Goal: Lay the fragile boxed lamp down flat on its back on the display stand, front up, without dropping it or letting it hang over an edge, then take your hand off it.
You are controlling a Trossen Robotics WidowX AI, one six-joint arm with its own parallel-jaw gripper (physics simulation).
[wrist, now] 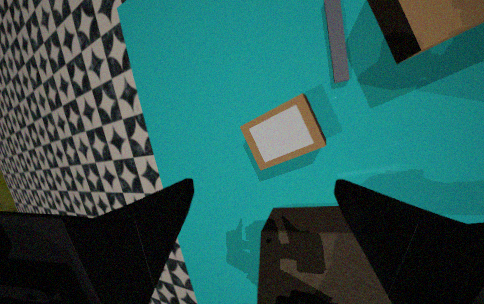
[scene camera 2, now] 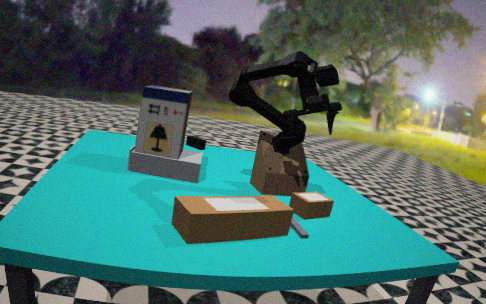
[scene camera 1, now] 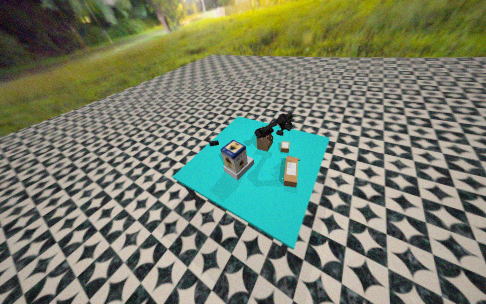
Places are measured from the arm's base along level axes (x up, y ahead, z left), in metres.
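Pixels of known places: gripper, fingertip midpoint: (wrist: 263, 185) (scene camera 2: 317, 137) (scene camera 1: 285, 132); arm's base, origin of the base link: (scene camera 2: 280, 145).
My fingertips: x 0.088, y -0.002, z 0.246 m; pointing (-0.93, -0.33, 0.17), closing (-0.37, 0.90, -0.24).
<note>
For each thing: its top centre in the pictures, then the offset to it from my fingertips.
- long brown box, middle of its top: (scene camera 2: 236, 203) (scene camera 1: 291, 168) dx -0.179, dy +0.288, dz +0.159 m
- small brown box, middle of its top: (wrist: 279, 135) (scene camera 2: 313, 196) (scene camera 1: 285, 144) dx -0.199, dy -0.034, dz +0.009 m
- grey bar, middle of its top: (wrist: 337, 39) (scene camera 2: 297, 225) dx -0.247, dy +0.079, dz +0.135 m
- small black block, middle of its top: (scene camera 2: 196, 137) (scene camera 1: 213, 141) dx -0.209, dy +0.205, dz -0.823 m
The boxed lamp (scene camera 1: 234, 156) (scene camera 2: 162, 122), a tall white box with a blue top band and a lamp picture, stands upright on the display stand (scene camera 1: 243, 171) (scene camera 2: 165, 165), a low pale grey block. In scene camera 2 a strip of the stand's top shows to the right of the box. My gripper (scene camera 1: 280, 132) (scene camera 2: 330, 125) (wrist: 263, 185) is open and empty, with its fingers wide apart in the wrist view. It hangs in the air on the far side of the arm's base from the lamp box, well away from it. The lamp box and the stand do not show in the wrist view.
A long brown box (scene camera 1: 291, 172) (scene camera 2: 230, 220) (wrist: 445, 22) and a small brown box (scene camera 1: 285, 147) (scene camera 2: 311, 206) (wrist: 282, 132) lie on the turquoise table. A grey bar (scene camera 2: 300, 228) (wrist: 337, 45) lies near them. A small black block (scene camera 1: 214, 143) (scene camera 2: 195, 142) is behind the stand.
</note>
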